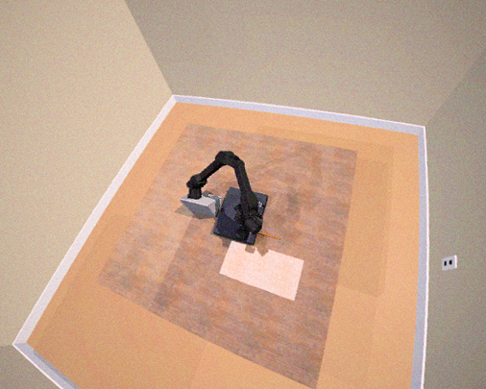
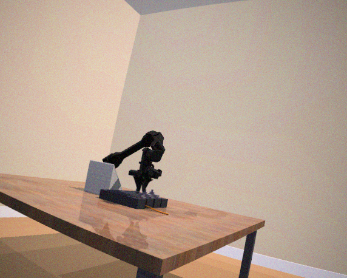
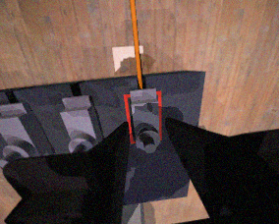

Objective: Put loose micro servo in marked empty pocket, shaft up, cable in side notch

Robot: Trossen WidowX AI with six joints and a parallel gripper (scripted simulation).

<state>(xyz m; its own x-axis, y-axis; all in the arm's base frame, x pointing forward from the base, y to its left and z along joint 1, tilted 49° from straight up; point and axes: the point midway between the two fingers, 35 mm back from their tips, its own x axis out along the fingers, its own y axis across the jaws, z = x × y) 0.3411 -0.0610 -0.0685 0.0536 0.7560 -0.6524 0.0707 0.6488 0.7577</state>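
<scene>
Now: the dark deck 11 cm behind my gripper tip, 8 cm to the left of it and 5 cm below it.
</scene>
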